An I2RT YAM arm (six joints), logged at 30 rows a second.
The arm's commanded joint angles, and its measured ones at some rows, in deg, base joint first. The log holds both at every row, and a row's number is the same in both.
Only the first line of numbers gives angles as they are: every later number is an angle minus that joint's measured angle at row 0.
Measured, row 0:
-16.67, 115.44, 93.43, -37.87, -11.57, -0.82
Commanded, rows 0 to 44:
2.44, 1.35, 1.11, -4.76, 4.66, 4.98
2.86, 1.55, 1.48, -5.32, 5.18, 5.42
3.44, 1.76, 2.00, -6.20, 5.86, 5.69
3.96, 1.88, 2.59, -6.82, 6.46, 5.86
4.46, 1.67, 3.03, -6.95, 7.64, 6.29
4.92, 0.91, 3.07, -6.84, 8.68, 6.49
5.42, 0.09, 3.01, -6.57, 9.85, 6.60
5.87, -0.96, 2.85, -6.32, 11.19, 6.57
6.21, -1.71, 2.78, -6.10, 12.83, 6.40
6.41, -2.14, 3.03, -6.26, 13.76, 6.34
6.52, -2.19, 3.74, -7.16, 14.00, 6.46
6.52, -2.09, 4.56, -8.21, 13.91, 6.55
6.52, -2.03, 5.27, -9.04, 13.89, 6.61
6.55, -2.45, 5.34, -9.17, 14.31, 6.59
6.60, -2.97, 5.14, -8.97, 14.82, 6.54
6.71, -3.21, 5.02, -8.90, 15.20, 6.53
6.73, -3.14, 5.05, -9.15, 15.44, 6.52
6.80, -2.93, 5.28, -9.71, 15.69, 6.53
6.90, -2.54, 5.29, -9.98, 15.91, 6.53
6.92, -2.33, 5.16, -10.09, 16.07, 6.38
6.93, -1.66, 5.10, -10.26, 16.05, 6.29
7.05, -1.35, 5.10, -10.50, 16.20, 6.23
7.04, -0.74, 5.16, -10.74, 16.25, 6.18
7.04, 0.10, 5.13, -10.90, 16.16, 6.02
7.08, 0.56, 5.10, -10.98, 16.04, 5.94
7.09, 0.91, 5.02, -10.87, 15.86, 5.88
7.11, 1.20, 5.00, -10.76, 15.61, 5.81
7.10, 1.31, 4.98, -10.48, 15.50, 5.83
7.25, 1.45, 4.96, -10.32, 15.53, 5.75
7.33, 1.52, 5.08, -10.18, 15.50, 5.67
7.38, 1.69, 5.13, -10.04, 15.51, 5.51
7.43, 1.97, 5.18, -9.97, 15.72, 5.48
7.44, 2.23, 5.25, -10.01, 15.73, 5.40
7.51, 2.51, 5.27, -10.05, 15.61, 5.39
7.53, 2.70, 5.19, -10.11, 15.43, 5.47
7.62, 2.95, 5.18, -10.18, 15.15, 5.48
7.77, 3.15, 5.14, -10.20, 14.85, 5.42
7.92, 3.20, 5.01, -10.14, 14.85, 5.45
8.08, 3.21, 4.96, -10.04, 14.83, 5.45
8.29, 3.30, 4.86, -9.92, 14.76, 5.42
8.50, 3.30, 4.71, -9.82, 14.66, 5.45
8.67, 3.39, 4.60, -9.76, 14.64, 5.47
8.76, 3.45, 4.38, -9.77, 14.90, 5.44
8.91, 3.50, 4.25, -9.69, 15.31, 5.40
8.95, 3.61, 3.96, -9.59, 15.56, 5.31
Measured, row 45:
8.05, 2.64, 3.69, -10.23, 14.97, 5.77
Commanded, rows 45 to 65:
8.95, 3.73, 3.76, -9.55, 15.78, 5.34
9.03, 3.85, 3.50, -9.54, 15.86, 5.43
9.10, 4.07, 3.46, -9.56, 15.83, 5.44
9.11, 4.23, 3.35, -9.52, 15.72, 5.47
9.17, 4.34, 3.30, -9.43, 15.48, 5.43
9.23, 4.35, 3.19, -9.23, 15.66, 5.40
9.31, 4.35, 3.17, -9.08, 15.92, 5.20
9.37, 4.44, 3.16, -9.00, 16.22, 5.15
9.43, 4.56, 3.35, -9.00, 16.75, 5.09
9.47, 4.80, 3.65, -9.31, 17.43, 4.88
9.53, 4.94, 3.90, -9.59, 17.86, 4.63
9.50, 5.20, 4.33, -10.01, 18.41, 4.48
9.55, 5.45, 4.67, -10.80, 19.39, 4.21
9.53, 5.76, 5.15, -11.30, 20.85, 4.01
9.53, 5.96, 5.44, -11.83, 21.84, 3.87
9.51, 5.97, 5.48, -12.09, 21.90, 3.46
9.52, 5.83, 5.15, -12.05, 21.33, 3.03
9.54, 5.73, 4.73, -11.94, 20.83, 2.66
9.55, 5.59, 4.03, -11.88, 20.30, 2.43
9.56, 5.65, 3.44, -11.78, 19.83, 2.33
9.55, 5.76, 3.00, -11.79, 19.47, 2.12
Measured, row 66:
9.34, 3.82, 4.81, -9.66, 19.21, 3.78
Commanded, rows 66 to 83:
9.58, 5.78, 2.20, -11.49, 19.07, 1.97
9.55, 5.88, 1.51, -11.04, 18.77, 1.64
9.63, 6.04, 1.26, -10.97, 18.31, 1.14
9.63, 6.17, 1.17, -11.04, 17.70, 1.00
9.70, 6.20, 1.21, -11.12, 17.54, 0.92
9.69, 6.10, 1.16, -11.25, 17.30, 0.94
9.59, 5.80, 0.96, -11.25, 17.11, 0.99
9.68, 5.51, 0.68, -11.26, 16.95, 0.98
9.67, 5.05, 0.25, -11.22, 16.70, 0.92
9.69, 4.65, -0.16, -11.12, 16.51, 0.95
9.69, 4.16, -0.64, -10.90, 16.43, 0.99
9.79, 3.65, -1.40, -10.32, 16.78, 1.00
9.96, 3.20, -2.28, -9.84, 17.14, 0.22
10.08, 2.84, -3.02, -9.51, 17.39, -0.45
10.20, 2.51, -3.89, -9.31, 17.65, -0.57
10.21, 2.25, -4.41, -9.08, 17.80, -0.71
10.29, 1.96, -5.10, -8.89, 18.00, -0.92
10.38, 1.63, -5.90, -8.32, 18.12, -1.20
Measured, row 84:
9.64, 0.87, -1.10, -4.24, 18.84, 0.33
